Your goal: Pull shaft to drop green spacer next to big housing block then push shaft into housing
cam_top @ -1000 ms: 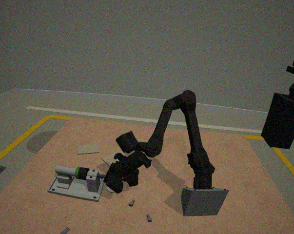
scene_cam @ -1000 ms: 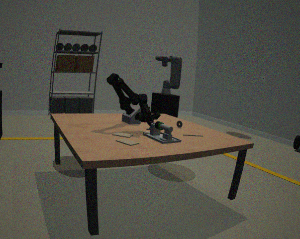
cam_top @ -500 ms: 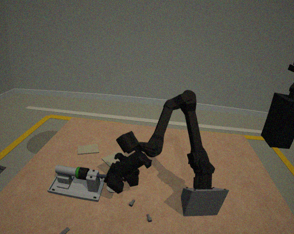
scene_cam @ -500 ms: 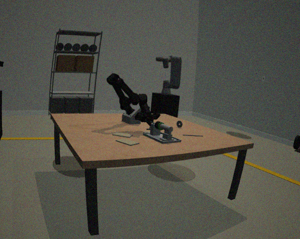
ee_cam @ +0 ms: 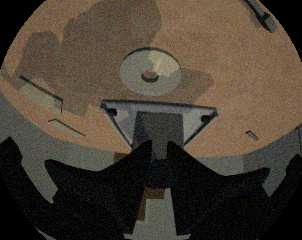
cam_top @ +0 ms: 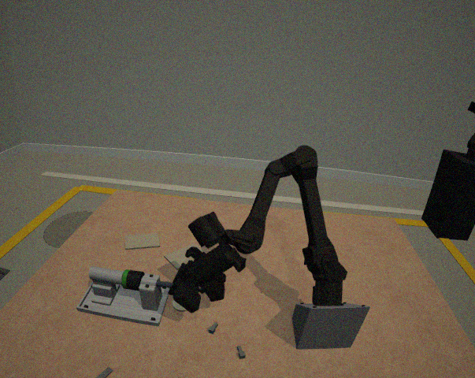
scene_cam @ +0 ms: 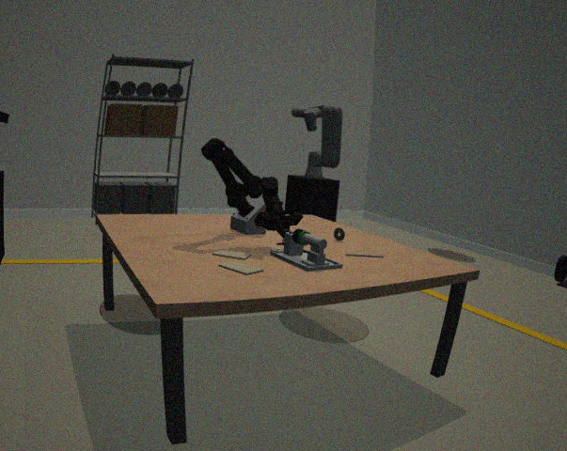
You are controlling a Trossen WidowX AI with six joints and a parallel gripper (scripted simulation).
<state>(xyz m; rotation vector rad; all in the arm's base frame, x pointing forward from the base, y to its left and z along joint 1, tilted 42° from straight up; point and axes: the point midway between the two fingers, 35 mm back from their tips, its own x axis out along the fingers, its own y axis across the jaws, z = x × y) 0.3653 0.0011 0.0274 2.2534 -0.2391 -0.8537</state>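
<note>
The black spacer lies 8 cm ahead of my gripper tip, 1 cm to the left of it and 2 cm above it. Round my gripper tip: green spacer 11 cm ahead, 1 cm to the left, 2 cm above; grey fixture 14 cm ahead, 1 cm to the left, 1 cm below; thin rod 11 cm ahead, 30 cm to the left, 5 cm below.
</note>
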